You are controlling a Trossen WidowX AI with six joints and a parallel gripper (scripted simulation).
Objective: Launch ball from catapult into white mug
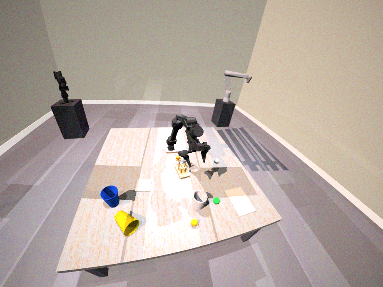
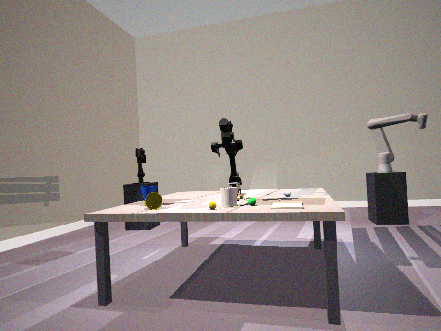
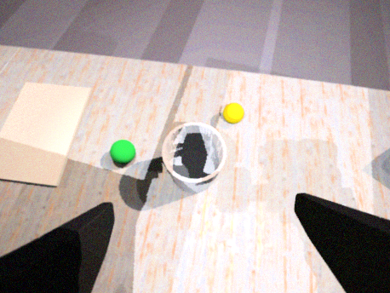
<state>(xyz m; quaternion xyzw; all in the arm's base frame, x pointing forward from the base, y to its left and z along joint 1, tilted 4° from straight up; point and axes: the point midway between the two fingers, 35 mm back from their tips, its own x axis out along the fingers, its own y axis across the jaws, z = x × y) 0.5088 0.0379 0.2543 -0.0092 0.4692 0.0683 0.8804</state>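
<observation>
Now: the orange ball 310 mm behind my gripper tip, 210 mm below it and 20 mm to the right of it. Also, from my gripper tip: white mug 250 mm below, 100 mm ahead, 10 mm to the left; wooden catapult 250 mm behind, 220 mm below; green ball 250 mm below, 140 mm to the left, 120 mm ahead.
</observation>
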